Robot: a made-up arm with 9 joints. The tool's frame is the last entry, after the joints.
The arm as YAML. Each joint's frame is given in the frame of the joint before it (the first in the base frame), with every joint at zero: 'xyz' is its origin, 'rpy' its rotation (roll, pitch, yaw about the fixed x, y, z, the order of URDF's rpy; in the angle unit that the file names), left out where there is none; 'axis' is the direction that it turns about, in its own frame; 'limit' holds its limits. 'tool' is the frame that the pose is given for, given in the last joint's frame.
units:
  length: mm
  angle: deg
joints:
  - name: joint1
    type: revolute
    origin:
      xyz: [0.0, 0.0, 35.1]
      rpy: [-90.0, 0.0, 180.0]
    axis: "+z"
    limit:
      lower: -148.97
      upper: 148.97
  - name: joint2
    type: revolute
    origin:
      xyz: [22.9, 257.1, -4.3]
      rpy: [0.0, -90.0, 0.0]
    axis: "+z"
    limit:
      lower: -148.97
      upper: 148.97
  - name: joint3
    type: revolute
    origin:
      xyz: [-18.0, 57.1, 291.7]
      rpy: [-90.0, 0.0, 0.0]
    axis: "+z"
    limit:
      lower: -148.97
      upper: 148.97
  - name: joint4
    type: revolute
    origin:
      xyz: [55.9, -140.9, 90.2]
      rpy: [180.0, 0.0, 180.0]
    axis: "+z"
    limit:
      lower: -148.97
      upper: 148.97
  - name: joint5
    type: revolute
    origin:
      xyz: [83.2, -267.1, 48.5]
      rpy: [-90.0, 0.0, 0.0]
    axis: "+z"
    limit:
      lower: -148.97
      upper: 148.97
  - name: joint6
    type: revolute
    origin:
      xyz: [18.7, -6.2, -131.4]
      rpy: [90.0, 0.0, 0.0]
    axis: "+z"
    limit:
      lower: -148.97
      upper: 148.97
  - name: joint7
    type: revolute
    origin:
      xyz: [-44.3, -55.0, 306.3]
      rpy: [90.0, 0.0, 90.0]
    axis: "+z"
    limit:
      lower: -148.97
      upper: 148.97
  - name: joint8
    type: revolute
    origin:
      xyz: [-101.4, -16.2, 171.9]
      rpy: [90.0, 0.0, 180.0]
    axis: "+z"
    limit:
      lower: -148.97
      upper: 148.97
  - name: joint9
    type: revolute
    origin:
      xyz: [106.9, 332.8, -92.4]
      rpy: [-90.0, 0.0, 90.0]
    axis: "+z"
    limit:
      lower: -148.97
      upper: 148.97
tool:
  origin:
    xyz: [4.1, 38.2, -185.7]
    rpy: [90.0, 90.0, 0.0]
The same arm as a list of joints. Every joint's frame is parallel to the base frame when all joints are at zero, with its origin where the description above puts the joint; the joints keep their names.
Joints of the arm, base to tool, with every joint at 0 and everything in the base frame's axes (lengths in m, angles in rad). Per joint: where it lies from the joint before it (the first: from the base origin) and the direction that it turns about. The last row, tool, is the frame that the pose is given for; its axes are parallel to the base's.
joint1: xyz 0 0 0.0351 axis 0 -1 0
joint2: xyz -0.0229 0.0043 -0.2571 axis 1 0 0
joint3: xyz 0.2917 0.018 -0.0571 axis 0 0 -1
joint4: xyz 0.1409 -0.0559 -0.0902 axis 0 0 1
joint5: xyz 0.2671 0.0832 0.0485 axis -1 0 0
joint6: xyz 0.1314 0.0187 0.0062 axis 0 0 1
joint7: xyz 0.055 -0.0443 0.3063 axis 0 1 0
joint8: xyz 0.1014 0.1719 -0.0162 axis 0 0 1
joint9: xyz 0.1069 0.3328 -0.0924 axis -1 0 0
tool: xyz 0.1857 0.0041 -0.0382
Joint limits (rad, base to tool): -2.6..2.6 -2.6..2.6 -2.6..2.6 -2.6..2.6 -2.6..2.6 -2.6..2.6 -2.6..2.6 -2.6..2.6 -2.6..2.6

